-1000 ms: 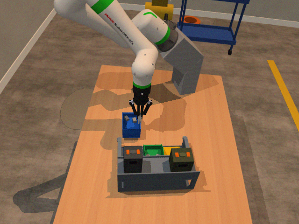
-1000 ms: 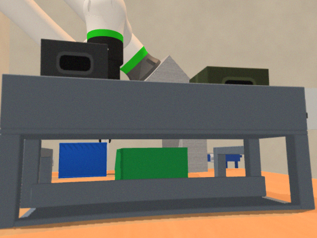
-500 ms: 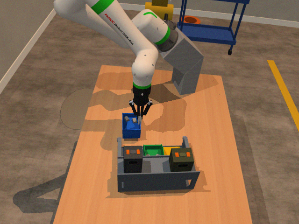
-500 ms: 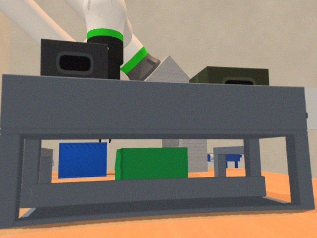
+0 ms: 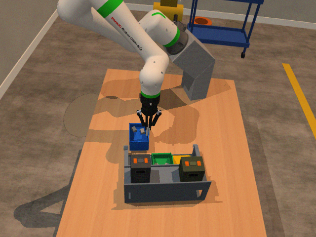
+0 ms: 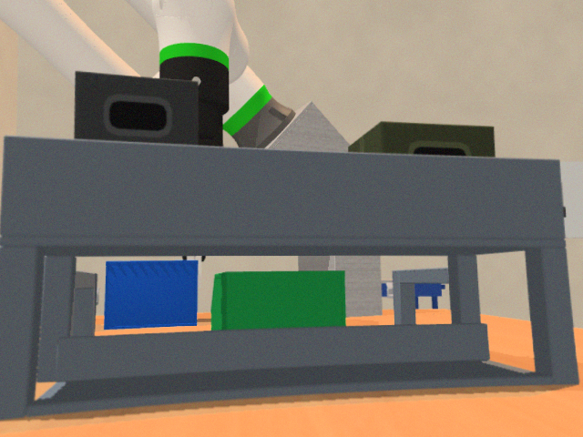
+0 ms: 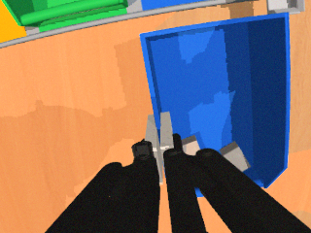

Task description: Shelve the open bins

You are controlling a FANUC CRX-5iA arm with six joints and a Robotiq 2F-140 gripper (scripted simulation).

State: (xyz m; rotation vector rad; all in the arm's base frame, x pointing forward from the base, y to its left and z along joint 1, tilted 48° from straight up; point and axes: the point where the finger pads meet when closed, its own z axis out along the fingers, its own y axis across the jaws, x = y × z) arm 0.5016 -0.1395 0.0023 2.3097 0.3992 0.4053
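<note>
Right now my hand is 50 mm to the left of the blue bin and 40 mm above it. Round my hand: black box (290 mm ahead, 60 mm above); then olive box (260 mm ahead, 230 mm to the left, 50 mm above); then green bin (180 mm ahead, 100 mm to the left, 60 mm below).
</note>
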